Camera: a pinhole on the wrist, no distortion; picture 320 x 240 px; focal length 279.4 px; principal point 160.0 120.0 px. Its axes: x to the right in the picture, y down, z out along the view. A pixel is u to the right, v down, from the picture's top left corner.
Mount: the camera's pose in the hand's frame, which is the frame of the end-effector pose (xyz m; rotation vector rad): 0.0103 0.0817 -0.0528 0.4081 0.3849 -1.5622
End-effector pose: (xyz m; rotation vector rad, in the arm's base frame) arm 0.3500 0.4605 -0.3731 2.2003 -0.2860 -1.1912
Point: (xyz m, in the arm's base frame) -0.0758 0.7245 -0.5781
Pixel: 272.9 10.1
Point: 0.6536 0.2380 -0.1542
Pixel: behind the camera
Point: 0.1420 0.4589 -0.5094
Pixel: 182.4 96.7
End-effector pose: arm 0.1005 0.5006 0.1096 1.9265 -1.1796 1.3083
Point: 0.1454 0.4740 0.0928
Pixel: 250.0 109.8
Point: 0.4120 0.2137 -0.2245
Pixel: 117.3 46.7
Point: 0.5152 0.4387 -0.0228
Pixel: 267.2 102.6
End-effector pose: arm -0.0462 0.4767 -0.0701 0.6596 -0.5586 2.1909
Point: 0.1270 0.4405 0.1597
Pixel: 205.3 135.5
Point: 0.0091 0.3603 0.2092
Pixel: 96.8 176.1
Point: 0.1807 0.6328 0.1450
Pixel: outside the picture
